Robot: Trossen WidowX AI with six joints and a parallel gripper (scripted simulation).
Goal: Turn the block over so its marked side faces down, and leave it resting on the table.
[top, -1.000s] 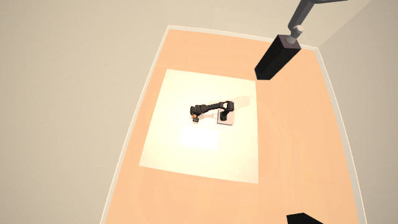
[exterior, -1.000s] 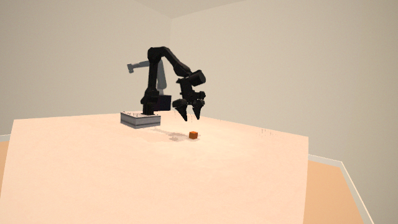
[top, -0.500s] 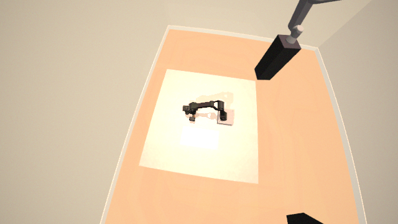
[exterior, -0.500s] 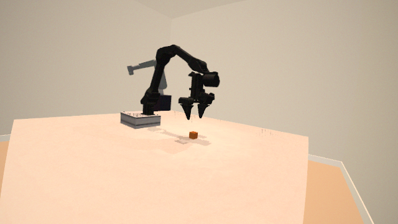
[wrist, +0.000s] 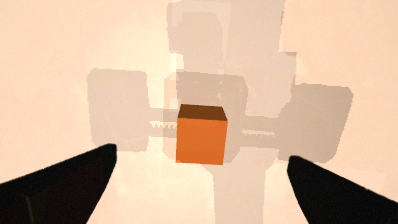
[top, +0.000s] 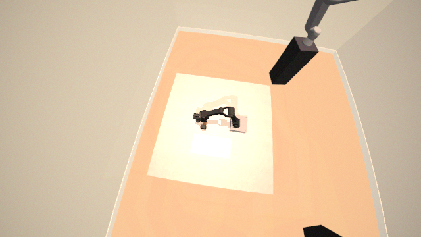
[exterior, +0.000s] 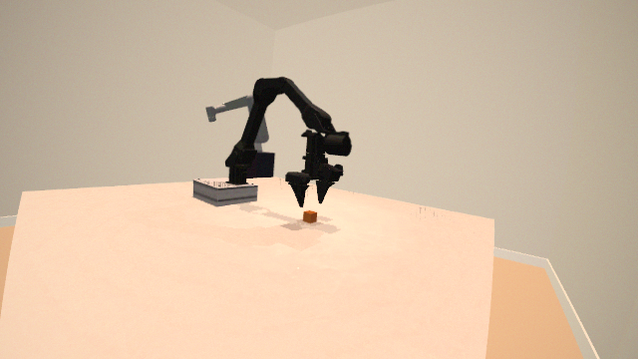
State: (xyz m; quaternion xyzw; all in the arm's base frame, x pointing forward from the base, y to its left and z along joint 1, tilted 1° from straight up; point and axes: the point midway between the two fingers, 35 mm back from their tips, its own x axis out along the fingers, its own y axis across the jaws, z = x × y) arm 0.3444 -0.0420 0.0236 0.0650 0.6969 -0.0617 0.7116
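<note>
My gripper tip is 10 mm past the block and 40 mm above it.
</note>
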